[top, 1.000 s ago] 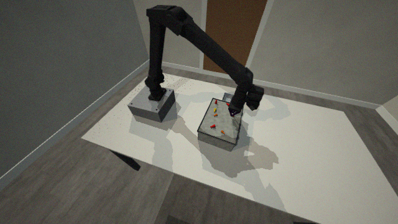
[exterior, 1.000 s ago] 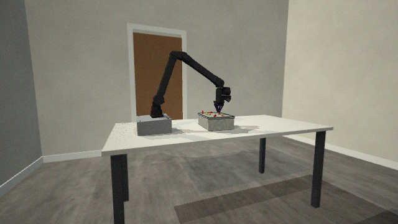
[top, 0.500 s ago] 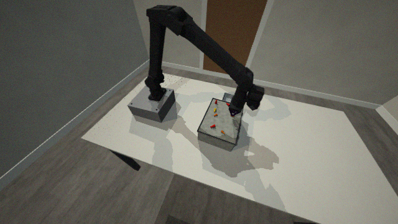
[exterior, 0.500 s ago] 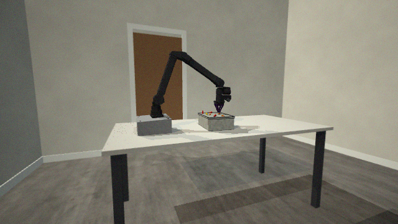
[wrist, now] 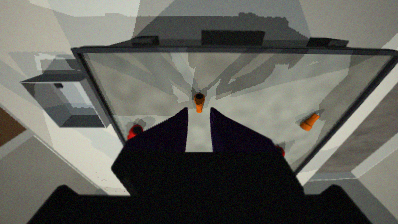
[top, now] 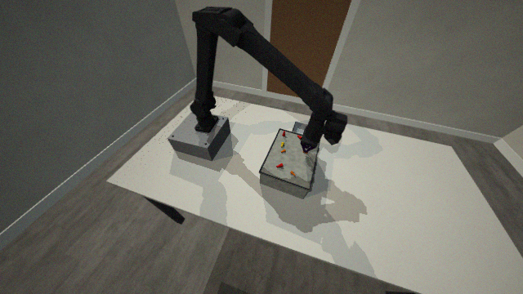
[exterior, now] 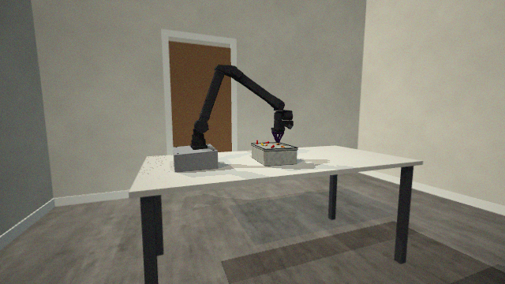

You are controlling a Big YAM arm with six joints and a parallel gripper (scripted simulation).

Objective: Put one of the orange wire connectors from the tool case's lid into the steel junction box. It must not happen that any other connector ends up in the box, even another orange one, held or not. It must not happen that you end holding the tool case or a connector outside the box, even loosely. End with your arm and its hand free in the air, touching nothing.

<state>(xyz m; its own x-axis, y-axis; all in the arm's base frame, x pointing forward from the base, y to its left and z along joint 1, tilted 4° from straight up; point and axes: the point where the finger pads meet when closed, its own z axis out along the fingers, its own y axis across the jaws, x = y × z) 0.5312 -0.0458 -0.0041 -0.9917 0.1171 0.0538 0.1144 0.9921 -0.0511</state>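
My hand is 50 mm past the tool case, 50 mm above it and 30 mm to the left of it. Also, from my hand: yellow wire connector: 110 mm behind, 20 mm below, 10 mm to the left.
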